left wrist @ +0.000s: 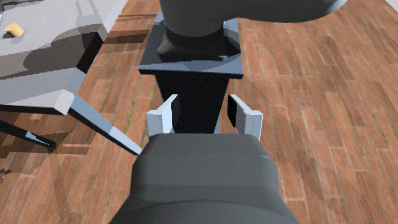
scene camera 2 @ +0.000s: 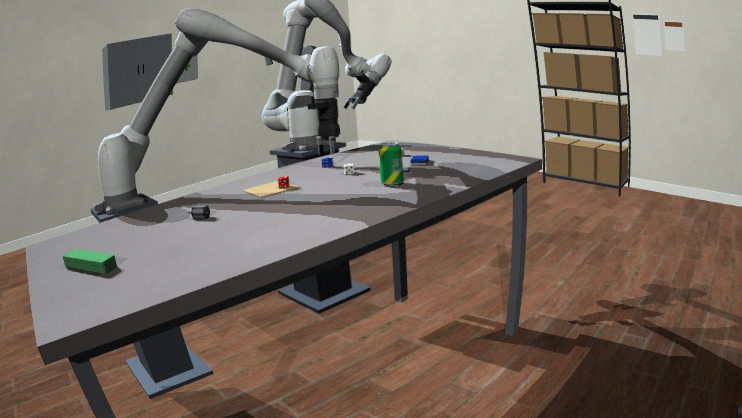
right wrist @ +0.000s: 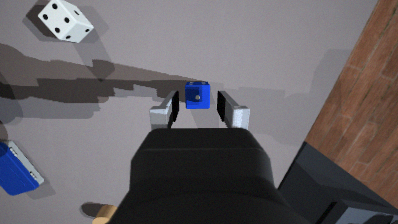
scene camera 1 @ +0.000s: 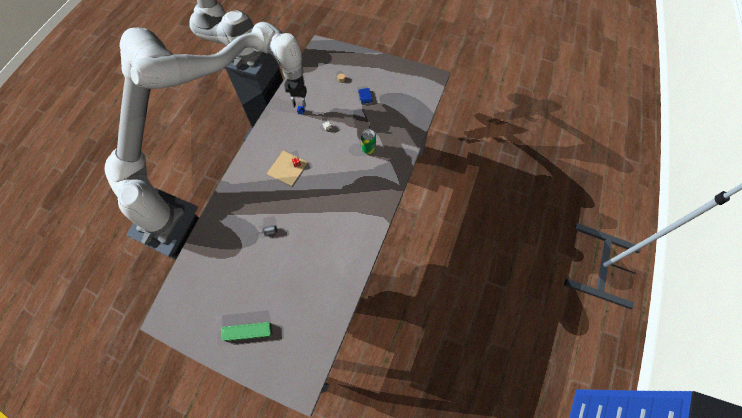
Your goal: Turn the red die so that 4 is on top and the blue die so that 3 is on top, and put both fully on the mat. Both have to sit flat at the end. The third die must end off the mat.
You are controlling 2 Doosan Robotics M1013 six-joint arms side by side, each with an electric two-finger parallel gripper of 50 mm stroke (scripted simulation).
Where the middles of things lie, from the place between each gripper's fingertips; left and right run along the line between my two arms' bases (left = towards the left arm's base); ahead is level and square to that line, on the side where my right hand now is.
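My right gripper (scene camera 2: 326, 154) sits 50 mm short of the tan mat (scene camera 1: 283, 169), 320 mm to the left of it and 60 mm above it. Counted from my left hand, the mat is 980 mm to the right, 490 mm ahead and 160 mm below. So, going by its middle, the tan mat is nearer to my right gripper than to my left hand.
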